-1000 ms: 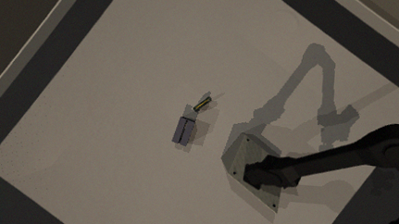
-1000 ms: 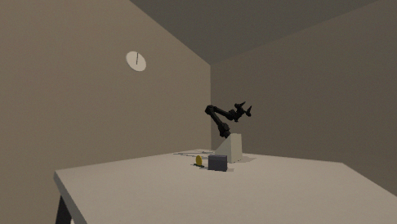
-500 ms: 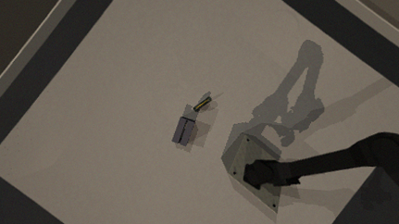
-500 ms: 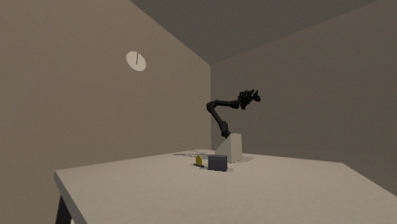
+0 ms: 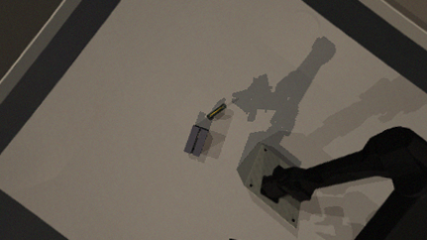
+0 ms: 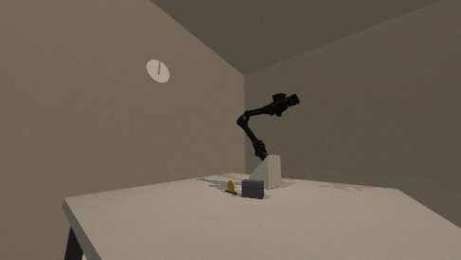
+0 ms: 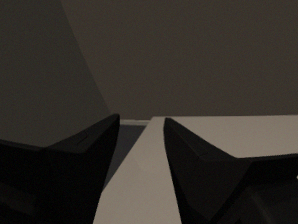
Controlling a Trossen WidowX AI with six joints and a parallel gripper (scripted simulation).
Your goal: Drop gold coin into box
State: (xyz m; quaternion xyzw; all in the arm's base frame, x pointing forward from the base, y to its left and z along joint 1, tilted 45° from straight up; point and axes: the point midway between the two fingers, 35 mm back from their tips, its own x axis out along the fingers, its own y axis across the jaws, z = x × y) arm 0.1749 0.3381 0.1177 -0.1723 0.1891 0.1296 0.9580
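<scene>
The thin gold coin lies 110 mm ahead of my gripper tip, 290 mm to the right of it and 470 mm below it.
</scene>
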